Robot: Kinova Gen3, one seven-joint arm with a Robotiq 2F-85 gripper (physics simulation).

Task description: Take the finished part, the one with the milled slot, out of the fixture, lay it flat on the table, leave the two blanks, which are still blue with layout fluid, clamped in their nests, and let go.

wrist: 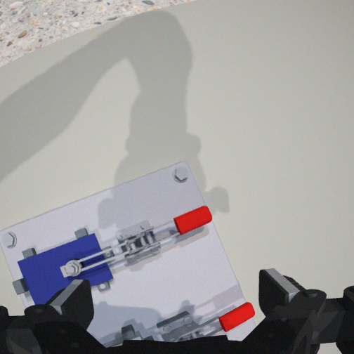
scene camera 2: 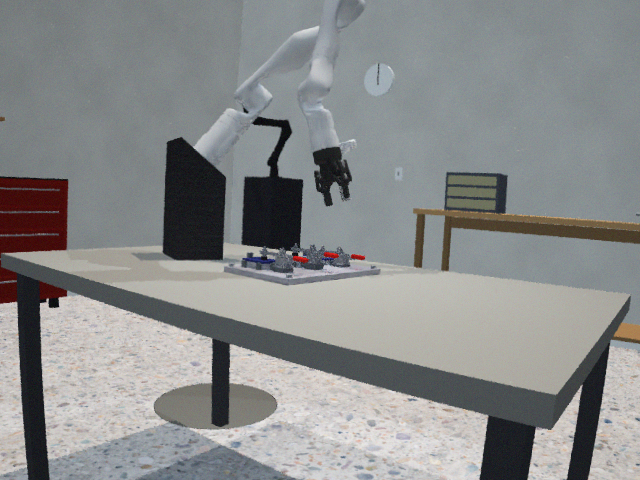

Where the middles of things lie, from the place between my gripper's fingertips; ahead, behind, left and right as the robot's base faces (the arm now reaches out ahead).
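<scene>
Fixture plate [wrist: 192, 272]: 8 cm to the right of my hand, 3 cm behind it, 18 cm below it.
</scene>
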